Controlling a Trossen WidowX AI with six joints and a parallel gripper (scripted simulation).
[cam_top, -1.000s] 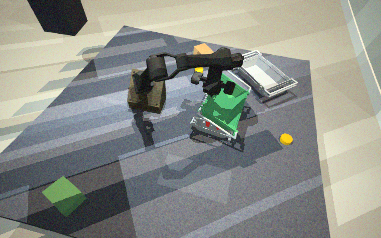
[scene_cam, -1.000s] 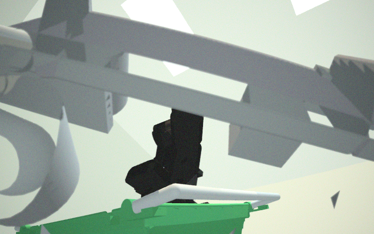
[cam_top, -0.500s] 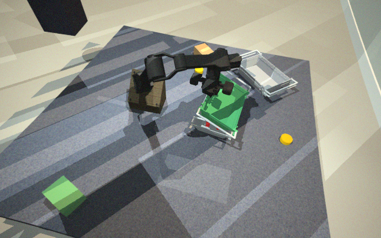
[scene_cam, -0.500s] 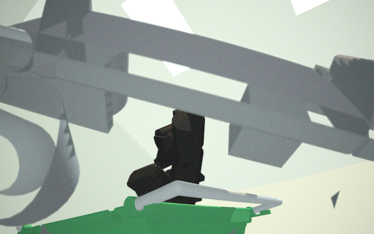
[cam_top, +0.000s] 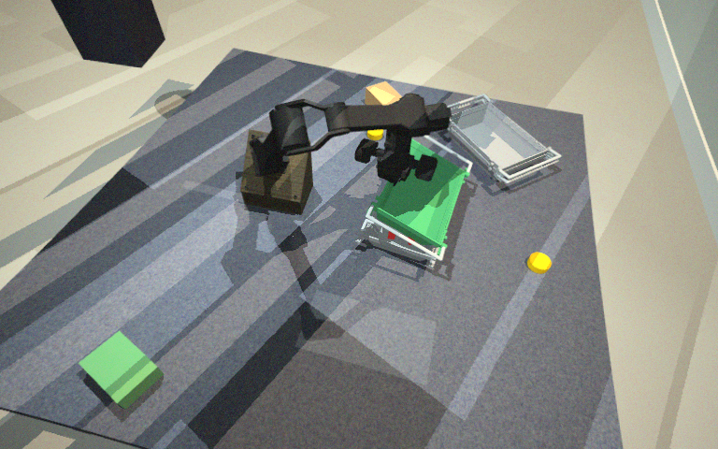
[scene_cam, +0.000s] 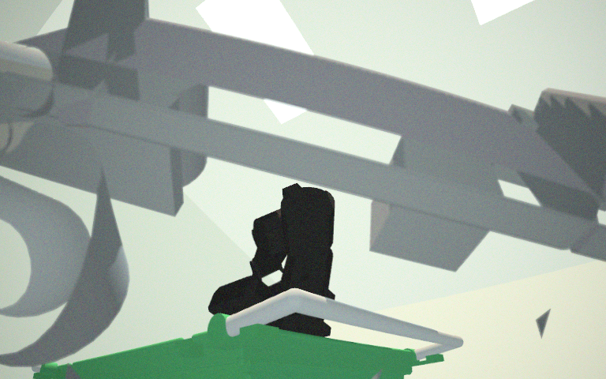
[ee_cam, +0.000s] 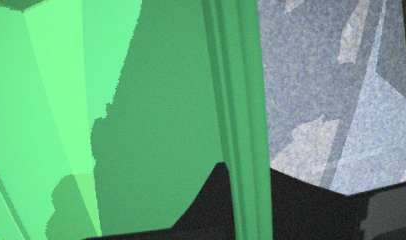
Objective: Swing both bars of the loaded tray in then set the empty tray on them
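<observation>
Now: gripper tip 8 cm short of the green tray, 2 cm to the left of it and 1 cm below it. From my gripper tip the other things lie so: orange box (47 cm to the left, 9 cm below, 6 cm behind); then red block (29 cm to the left, 11 cm below, 5 cm ahead); then green block (49 cm to the right, 48 cm behind, 10 cm below).
</observation>
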